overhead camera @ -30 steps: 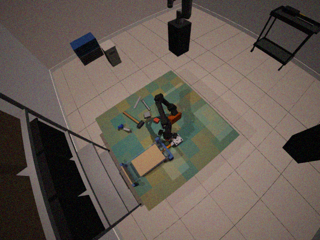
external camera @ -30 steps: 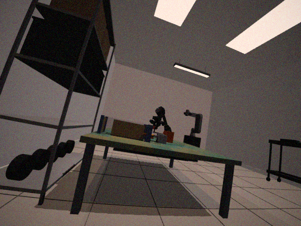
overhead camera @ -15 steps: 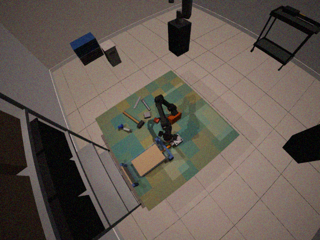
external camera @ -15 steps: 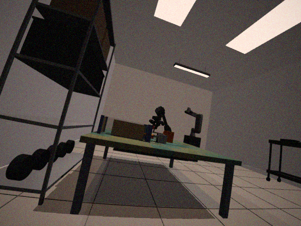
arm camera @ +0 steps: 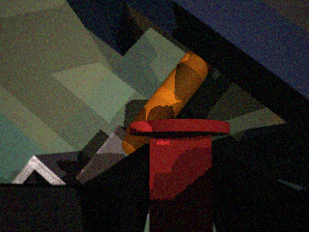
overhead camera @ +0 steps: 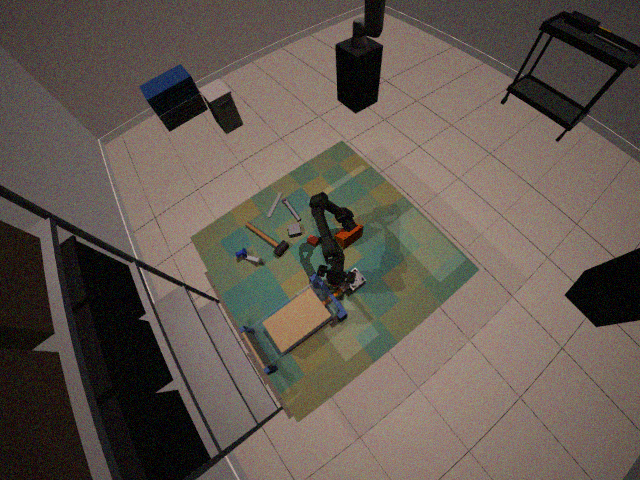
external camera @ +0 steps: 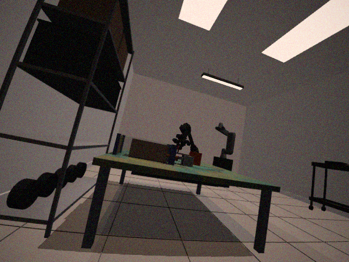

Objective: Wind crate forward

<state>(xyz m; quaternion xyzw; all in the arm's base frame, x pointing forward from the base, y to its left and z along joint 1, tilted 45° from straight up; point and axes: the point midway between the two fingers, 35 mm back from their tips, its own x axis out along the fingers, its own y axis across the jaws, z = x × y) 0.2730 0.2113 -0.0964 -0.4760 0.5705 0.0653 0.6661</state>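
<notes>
Now: the red-knobbed crank handle 50 mm behind my gripper tip and 30 mm below it. From my gripper tip the other things lie so: red knob 10 mm to the right, 10 mm behind; then winch 120 mm behind, 100 mm below, 20 mm to the left; then grey block 460 mm to the right, 120 mm below, 20 mm behind.
</notes>
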